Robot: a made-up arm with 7 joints.
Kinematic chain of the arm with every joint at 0, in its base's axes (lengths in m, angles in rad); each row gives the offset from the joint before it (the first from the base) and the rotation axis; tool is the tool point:
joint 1: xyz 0 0 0.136 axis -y
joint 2: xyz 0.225 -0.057 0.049 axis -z
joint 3: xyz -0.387 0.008 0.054 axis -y
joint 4: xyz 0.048 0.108 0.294 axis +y
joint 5: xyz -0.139 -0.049 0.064 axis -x
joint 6: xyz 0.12 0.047 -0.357 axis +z
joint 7: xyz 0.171 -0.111 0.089 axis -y
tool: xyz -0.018 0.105 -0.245
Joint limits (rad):
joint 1: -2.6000..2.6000
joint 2: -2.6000..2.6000
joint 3: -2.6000..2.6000
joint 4: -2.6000..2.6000
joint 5: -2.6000..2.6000
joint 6: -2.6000..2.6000
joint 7: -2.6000..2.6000
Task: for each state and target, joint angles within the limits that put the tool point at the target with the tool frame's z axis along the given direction. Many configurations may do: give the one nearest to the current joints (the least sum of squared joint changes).
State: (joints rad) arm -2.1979 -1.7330 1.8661 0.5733 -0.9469 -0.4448 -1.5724
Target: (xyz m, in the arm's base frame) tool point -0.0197 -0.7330 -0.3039 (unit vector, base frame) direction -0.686 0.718 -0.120
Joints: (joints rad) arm -2.0757 -2.1588 1.1416 0.9079 -0.3943 -1.3405 -1.8445
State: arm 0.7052 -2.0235 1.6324 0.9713 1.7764 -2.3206 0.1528
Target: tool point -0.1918 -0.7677 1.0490 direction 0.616 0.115 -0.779
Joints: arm 0.8649 -1.8889 1.5061 1.5290 2.3168 -1.8747 0.6968
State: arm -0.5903 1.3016 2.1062 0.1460 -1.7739 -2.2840 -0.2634
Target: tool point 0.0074 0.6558 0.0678 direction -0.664 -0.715 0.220
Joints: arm -0.5198 0.5117 1.9909 0.2363 -1.2092 -2.3760 -0.1269
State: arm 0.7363 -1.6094 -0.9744 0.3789 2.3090 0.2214 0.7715
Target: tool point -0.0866 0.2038 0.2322 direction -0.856 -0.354 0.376
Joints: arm 1.6097 -2.2288 -0.5908 0.6300 2.6000 -0.2030 1.4459
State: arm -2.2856 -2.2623 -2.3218 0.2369 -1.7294 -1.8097 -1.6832
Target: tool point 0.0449 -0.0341 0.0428 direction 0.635 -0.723 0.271
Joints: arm -2.1181 -1.9832 -1.4967 0.0898 -2.0019 -2.0608 -2.1481
